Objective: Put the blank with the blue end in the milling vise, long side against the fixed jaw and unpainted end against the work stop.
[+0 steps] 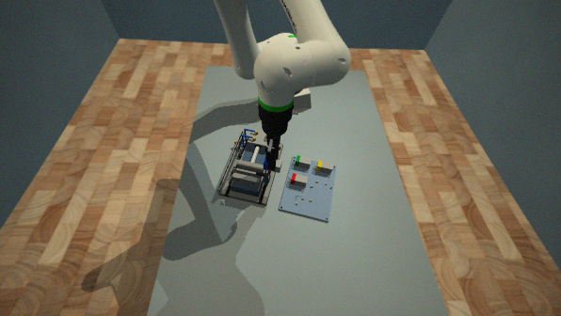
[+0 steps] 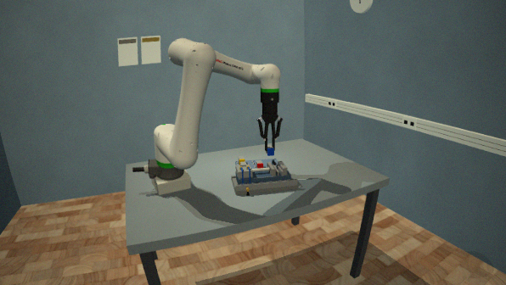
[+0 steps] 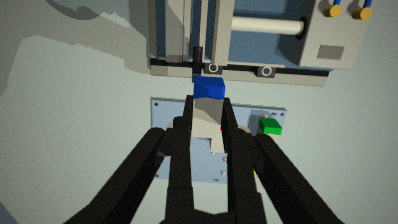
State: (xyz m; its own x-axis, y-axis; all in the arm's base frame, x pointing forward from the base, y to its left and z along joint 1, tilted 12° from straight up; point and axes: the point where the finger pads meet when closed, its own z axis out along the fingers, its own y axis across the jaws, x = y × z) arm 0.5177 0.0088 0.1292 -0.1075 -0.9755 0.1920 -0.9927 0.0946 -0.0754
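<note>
Now: the moving jaw 100 mm below my hand, 90 mm to the right of it and 20 mm behind it. Also, from my hand: pale rod (100 mm below, 80 mm to the right, 80 mm behind); red-ended blank (150 mm below, 110 mm to the left, 20 mm behind); work stop (90 mm below, 40 mm to the right, 10 mm ahead).
</note>
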